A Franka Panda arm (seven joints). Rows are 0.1 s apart.
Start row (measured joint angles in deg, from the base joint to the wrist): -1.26 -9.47 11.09 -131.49 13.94 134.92 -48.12
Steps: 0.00 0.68 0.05 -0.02 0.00 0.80 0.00; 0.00 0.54 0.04 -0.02 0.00 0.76 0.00; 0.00 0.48 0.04 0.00 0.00 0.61 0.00; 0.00 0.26 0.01 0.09 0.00 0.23 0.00; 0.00 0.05 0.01 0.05 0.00 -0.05 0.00; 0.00 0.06 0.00 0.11 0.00 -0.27 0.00; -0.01 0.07 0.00 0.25 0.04 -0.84 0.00; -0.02 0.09 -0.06 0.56 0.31 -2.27 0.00; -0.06 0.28 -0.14 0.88 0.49 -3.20 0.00; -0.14 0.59 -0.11 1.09 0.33 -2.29 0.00; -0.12 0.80 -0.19 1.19 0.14 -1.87 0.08; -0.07 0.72 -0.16 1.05 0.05 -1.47 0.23; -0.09 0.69 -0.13 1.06 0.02 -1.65 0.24
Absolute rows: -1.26 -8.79 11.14 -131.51 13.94 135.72 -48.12; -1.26 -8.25 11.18 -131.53 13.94 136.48 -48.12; -1.26 -7.77 11.22 -131.53 13.94 137.09 -48.12; -1.26 -7.51 11.23 -131.44 13.94 137.32 -48.12; -1.26 -7.46 11.24 -131.39 13.94 137.27 -48.12; -1.26 -7.40 11.24 -131.28 13.94 137.00 -48.12; -1.27 -7.33 11.24 -131.03 13.98 136.16 -48.12; -1.29 -7.24 11.18 -130.47 14.29 133.89 -48.12; -1.35 -6.96 11.04 -129.59 14.78 130.69 -48.12; -1.49 -6.37 10.93 -128.50 15.11 128.40 -48.12; -1.61 -5.57 10.74 -127.31 15.25 126.53 -48.04; -1.68 -4.85 10.58 -126.26 15.30 125.06 -47.81; -1.77 -4.16 10.45 -125.20 15.32 123.41 -47.57
